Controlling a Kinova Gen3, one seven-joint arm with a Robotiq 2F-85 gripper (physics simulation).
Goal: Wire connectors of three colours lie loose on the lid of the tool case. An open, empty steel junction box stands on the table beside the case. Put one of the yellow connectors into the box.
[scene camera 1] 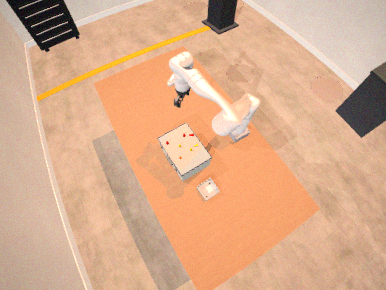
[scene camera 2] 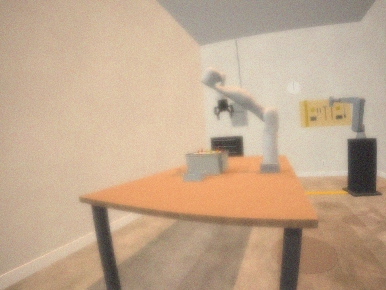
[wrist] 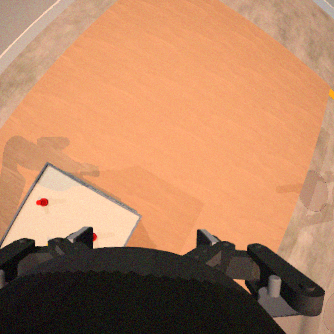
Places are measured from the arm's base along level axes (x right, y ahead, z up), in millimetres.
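Where they show: gripper, fingertip midpoint: [scene camera 1: 183, 100] [scene camera 2: 225, 119] [wrist: 144, 239]; arm's base at its link origin: [scene camera 1: 238, 128] [scene camera 2: 270, 162].
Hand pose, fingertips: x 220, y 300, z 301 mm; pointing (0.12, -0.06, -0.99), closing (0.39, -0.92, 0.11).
Note:
Each offset is from my fingertips to the centre of the thing. Level surfaces: height alone.
Three small yellow connectors @[dy +124, dx -120, dz -220 mm] [scene camera 1: 180, 146] @[dy +84, dx -182, dz -220 mm] [scene camera 1: 191, 149] @[dy +42, dx -177, dz -226 mm] [scene camera 1: 196, 145] lie on the pale lid of the tool case @[dy +114, dx -142, dz -294 mm] [scene camera 1: 192, 161] [scene camera 2: 204, 164] [wrist: 70, 215]. Red connectors [scene camera 1: 184, 135] [wrist: 43, 202] lie toward one end of the lid, and an orange one @[dy +167, dx -188, dz -221 mm] [scene camera 1: 180, 158] lies near the yellow ones. The open junction box @[dy +129, dx -421, dz -341 mm] [scene camera 1: 209, 189] [scene camera 2: 194, 177] stands on the table beside the case and looks empty. My gripper [scene camera 1: 177, 104] [scene camera 2: 224, 114] [wrist: 144, 239] is open and empty, high above the table and off to the side of the case away from the box. The gripper body hides much of the lid in the wrist view.
The orange table top @[dz -361 mm] [scene camera 1: 260, 200] [scene camera 2: 200, 202] [wrist: 175, 100] carries the case and box. My arm's base [scene camera 1: 241, 135] [scene camera 2: 270, 168] stands at the table's edge beside the case. Off the table are a dark rack [scene camera 2: 227, 139] and a black pedestal [scene camera 2: 362, 165] bearing another arm [scene camera 2: 358, 115].

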